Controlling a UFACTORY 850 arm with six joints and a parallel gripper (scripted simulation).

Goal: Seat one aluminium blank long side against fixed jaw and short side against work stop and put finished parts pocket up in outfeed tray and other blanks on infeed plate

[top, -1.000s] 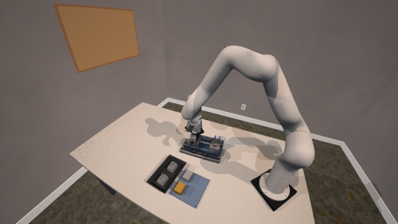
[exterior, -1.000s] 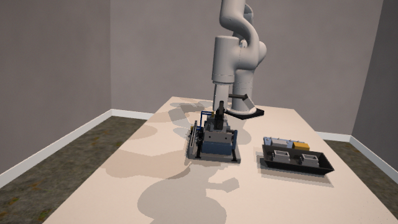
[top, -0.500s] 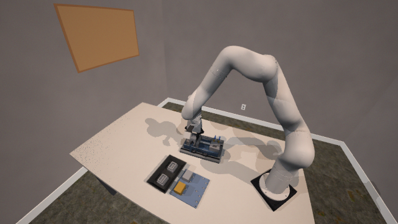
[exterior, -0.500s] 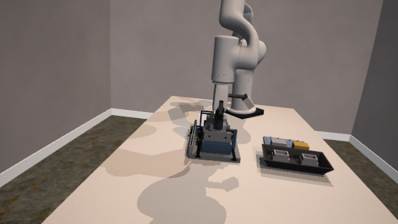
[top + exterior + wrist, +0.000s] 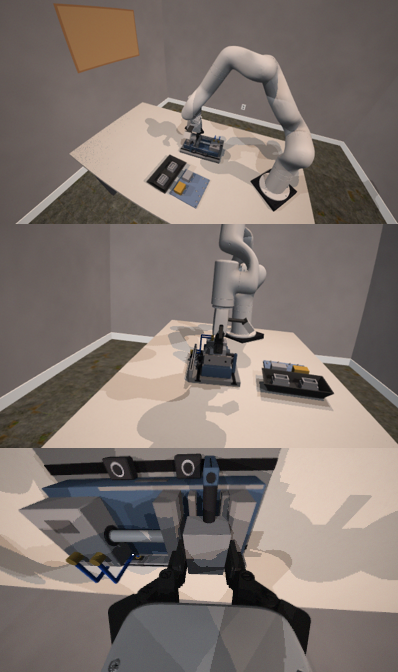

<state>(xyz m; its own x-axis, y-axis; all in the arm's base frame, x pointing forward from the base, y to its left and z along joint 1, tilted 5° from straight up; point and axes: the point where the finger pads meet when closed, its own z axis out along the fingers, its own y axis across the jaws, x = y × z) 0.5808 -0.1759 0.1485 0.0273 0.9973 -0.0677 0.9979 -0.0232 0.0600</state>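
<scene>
Now: hand 5 cm to the right of the work stop rod and 3 cm above it. Round my hand: brass blank (35 cm to the left, 10 cm below, 3 cm behind); then blue infeed plate (32 cm to the left, 12 cm below, 8 cm behind); then vise (8 cm below, 7 cm behind).
</scene>
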